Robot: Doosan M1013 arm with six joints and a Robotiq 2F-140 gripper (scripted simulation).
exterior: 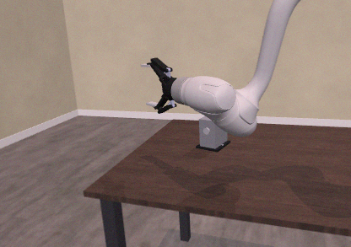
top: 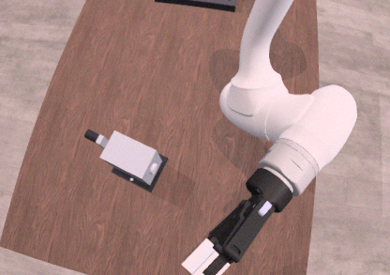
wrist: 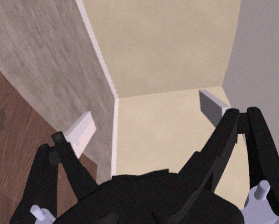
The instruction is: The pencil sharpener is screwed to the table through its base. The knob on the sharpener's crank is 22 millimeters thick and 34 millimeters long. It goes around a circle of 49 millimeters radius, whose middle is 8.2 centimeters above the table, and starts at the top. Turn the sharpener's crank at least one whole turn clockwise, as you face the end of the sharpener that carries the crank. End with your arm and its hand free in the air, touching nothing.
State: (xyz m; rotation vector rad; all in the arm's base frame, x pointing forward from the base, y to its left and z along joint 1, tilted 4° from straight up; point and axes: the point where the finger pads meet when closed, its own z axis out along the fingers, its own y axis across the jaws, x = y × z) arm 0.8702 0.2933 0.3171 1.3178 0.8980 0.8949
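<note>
Now: hand 18 cm past the dark crank knob, 32 cm to the left of it and 17 cm above it.
</note>
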